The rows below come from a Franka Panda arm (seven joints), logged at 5 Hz.
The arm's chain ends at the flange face. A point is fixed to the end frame.
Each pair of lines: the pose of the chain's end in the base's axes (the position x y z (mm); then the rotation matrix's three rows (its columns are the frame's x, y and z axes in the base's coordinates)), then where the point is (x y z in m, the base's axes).
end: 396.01, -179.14, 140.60; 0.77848, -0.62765, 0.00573; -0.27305, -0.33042, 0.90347; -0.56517, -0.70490, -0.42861
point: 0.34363 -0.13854 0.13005
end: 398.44, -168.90, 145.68; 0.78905, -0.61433, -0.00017; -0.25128, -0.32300, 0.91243; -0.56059, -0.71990, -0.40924
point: 0.34569 -0.12874 0.13531
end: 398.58, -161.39, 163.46; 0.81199, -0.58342, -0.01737; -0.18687, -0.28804, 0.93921; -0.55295, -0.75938, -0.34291
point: 0.34491 -0.12215 0.15439
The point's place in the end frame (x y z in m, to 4 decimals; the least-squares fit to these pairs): -0.0459 0.0269 0.0409
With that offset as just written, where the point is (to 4 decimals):
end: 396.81, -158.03, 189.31; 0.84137, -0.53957, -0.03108; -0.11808, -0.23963, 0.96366; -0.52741, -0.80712, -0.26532
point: 0.3424 -0.1196 0.1810
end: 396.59, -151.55, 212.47; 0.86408, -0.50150, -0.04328; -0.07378, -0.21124, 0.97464; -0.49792, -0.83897, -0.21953
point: 0.3417 -0.1140 0.2038
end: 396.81, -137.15, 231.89; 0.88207, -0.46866, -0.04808; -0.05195, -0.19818, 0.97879; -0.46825, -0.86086, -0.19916
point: 0.3417 -0.1001 0.2221
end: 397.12, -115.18, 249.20; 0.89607, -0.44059, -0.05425; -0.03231, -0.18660, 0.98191; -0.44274, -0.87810, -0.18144
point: 0.3419 -0.0786 0.2385
